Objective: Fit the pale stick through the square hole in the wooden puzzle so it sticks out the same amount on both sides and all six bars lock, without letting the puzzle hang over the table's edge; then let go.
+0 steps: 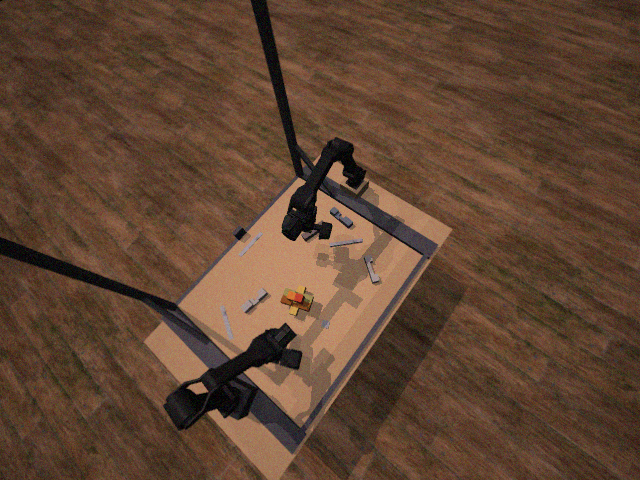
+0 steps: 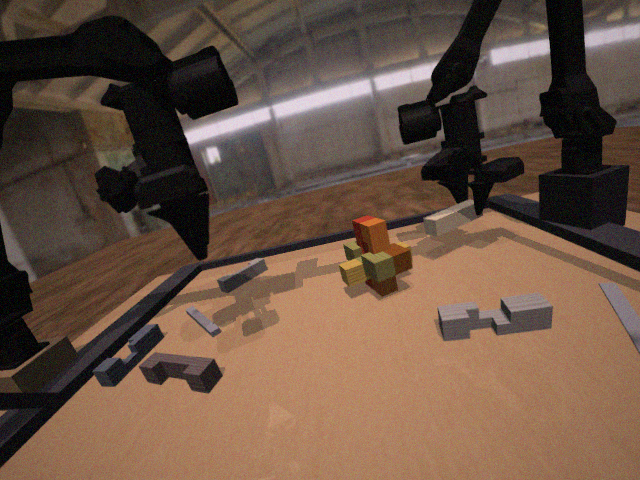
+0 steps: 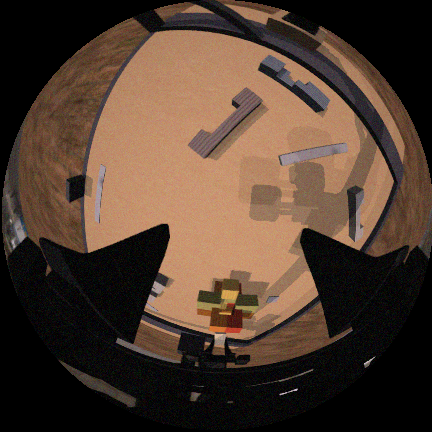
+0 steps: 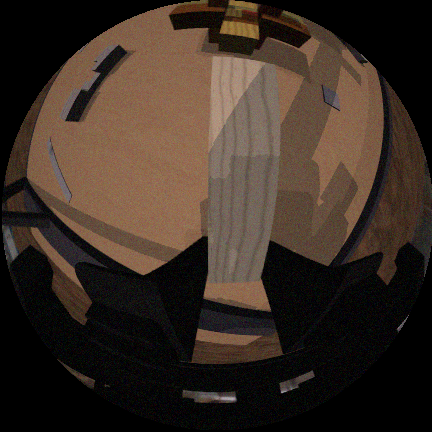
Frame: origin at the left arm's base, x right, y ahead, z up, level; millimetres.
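Where they show: left gripper, between the fingertips: (image 1: 308, 236) (image 2: 204, 251) (image 3: 238, 233); right gripper, between the fingertips: (image 1: 280, 356) (image 2: 471, 213) (image 4: 231, 242); left arm's base, origin of its link: (image 1: 354, 181) (image 2: 21, 356); right arm's base, origin of its link: (image 1: 232, 398) (image 2: 582, 170).
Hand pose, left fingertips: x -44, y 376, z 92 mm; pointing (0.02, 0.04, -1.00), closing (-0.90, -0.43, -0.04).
Things, the pixels of their centre, and the offset from my left fingertips. Level surfaces: height alone.
- wooden puzzle, middle of its body: (image 2: 370, 252) (image 3: 233, 306) (image 1: 300, 300) dy +213, dx -122, dz -97 mm
- table, height of its surface: dz -158 mm
- pale stick, middle of its body: (image 4: 238, 169) (image 2: 454, 216) (image 3: 219, 335) dy +380, dx -178, dz -85 mm
- notched block, middle of its body: (image 2: 492, 317) (image 4: 89, 80) (image 3: 154, 288) (image 1: 254, 300) dy +333, dx +47, dz -143 mm
- dark notched piece, middle of its body: (image 3: 225, 121) (image 2: 178, 371) (image 1: 314, 230) dy -76, dx +53, dz -143 mm
- bar, middle of its body: (image 3: 356, 214) (image 2: 243, 274) (image 1: 371, 268) dy -86, dx -263, dz -143 mm
The wooden puzzle (image 1: 296, 298) (image 2: 376, 252) (image 3: 226, 304) (image 4: 241, 24), a cross of orange, yellow, green and red bars, stands near the middle of the table (image 2: 335, 387). My right gripper (image 2: 468, 198) (image 4: 231, 242) (image 1: 289, 346) is shut on one end of the pale stick (image 2: 447, 219) (image 4: 241, 160). The stick lies level and points at the puzzle, its far end a short way off. My left gripper (image 2: 190, 227) (image 3: 238, 233) (image 1: 310, 232) is open and empty, hanging above the table on the puzzle's other side.
Grey spare pieces lie around: a notched block (image 2: 495, 314) (image 1: 254, 300), a dark notched piece (image 2: 180, 369) (image 3: 225, 123), a blue-grey one (image 2: 126, 353), a bar (image 2: 242, 275) and thin strips (image 2: 203, 320) (image 2: 623, 310). Dark rails (image 2: 129, 320) border the table.
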